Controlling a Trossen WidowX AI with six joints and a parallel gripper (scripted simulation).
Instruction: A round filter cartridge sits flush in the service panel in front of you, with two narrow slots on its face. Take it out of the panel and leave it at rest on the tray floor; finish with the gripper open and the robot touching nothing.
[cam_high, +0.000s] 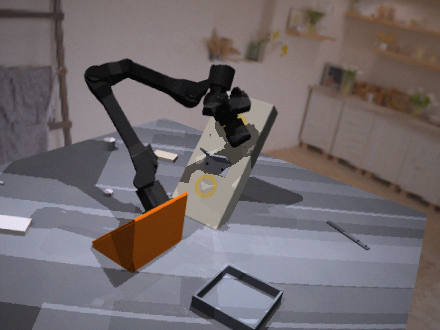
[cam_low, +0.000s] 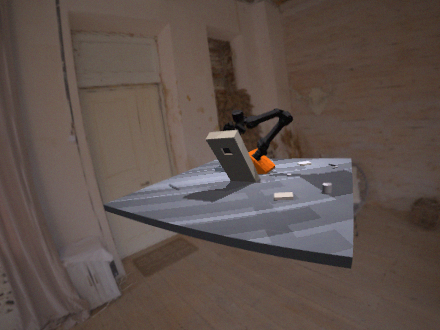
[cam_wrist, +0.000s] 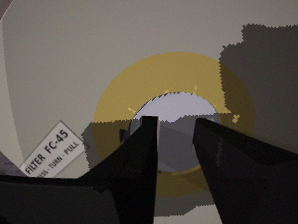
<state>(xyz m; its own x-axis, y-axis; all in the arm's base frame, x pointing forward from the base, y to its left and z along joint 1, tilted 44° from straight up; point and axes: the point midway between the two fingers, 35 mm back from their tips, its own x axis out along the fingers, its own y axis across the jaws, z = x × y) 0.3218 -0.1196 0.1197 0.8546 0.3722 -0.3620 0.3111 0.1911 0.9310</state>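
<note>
My gripper tip is 40 mm past the beige service panel and 80 mm above it. Round my gripper tip: white round filter cartridge: 10 mm ahead, 10 mm below; shallow grey tray: 410 mm behind, 280 mm to the right, 240 mm below.
</note>
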